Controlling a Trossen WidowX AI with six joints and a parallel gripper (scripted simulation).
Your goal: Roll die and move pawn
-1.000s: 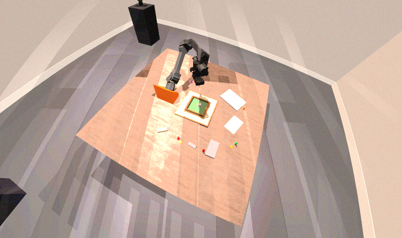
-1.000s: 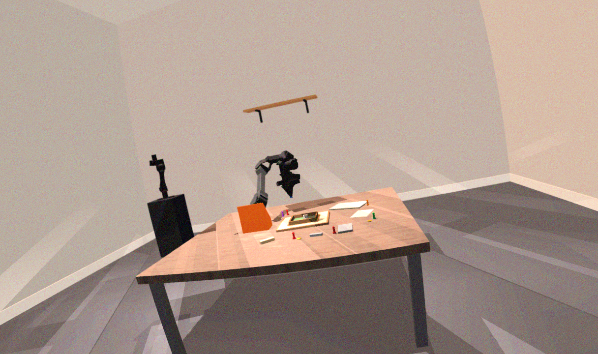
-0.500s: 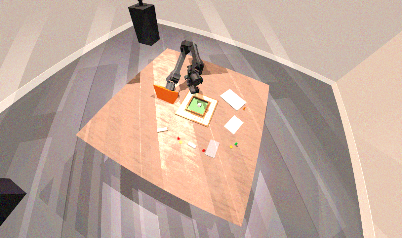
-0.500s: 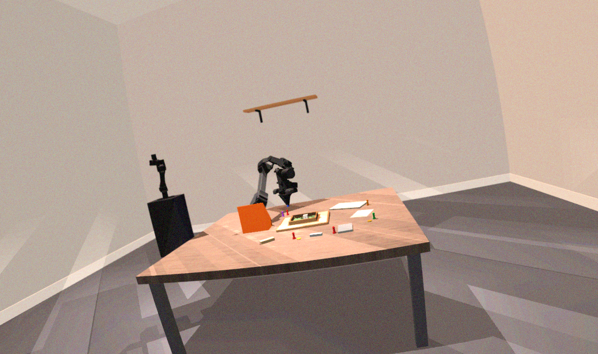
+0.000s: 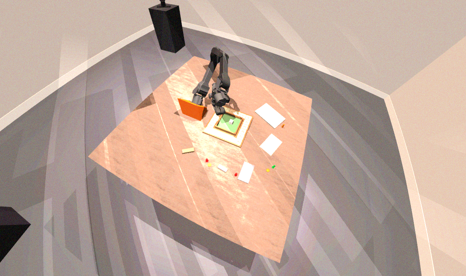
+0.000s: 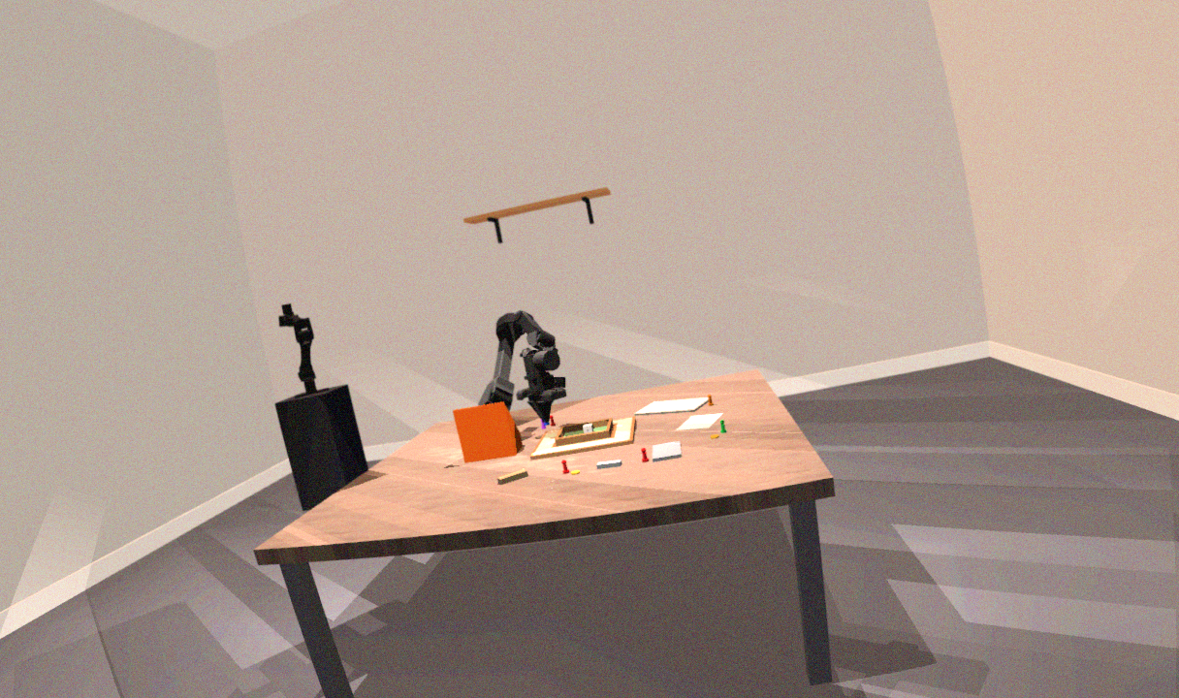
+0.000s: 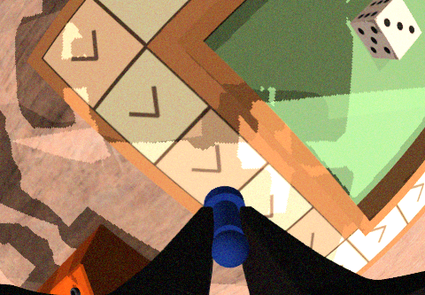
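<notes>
My gripper tip is now 11 cm short of the green dice tray, 6 cm above it and 2 cm to the left of it. Also, from my gripper tip: blue pawn 1 cm above; tan block 33 cm to the right, 6 cm below, 5 cm behind; white die 12 cm ahead, 4 cm below, 1 cm to the right.
</notes>
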